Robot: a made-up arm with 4 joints.
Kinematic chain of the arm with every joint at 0, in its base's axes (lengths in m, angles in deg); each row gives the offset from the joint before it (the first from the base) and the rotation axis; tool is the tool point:
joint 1: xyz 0 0 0.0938 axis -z
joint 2: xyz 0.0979 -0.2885 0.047 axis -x
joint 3: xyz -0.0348 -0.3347 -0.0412 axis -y
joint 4: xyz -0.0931 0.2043 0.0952 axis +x
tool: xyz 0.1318 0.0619 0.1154
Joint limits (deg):
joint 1: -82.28..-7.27
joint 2: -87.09..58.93
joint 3: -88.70..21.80
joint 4: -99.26..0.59
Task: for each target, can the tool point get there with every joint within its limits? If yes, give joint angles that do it. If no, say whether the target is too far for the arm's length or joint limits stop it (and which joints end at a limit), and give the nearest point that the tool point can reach.
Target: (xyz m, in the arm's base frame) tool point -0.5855 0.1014 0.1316
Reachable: no: joint limits stop it (at a limit: joint 1, joint 2, joint 3) | nearest point 0.0462 -0.1745 0.2716 | short by 0.703 m
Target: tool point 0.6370 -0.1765 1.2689
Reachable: no: too far | nearest point 0.3407 -0.0944 0.3186 | short by 0.999 m
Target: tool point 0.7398 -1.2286 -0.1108
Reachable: no: too far | nearest point 0.2472 -0.4105 0.1007 | short by 0.978 m
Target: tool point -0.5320 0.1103 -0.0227
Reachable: no: joint limits stop it (at a limit: joint 1, joint 2, joint 3) | nearest point 0.0545 -0.1781 0.2415 | short by 0.705 m
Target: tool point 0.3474 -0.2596 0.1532
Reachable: yes | joints -25.78 -60.99 -34.37 -18.00
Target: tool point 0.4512 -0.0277 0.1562
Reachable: yes | joints -58.77 -54.62 -35.24 -8.47
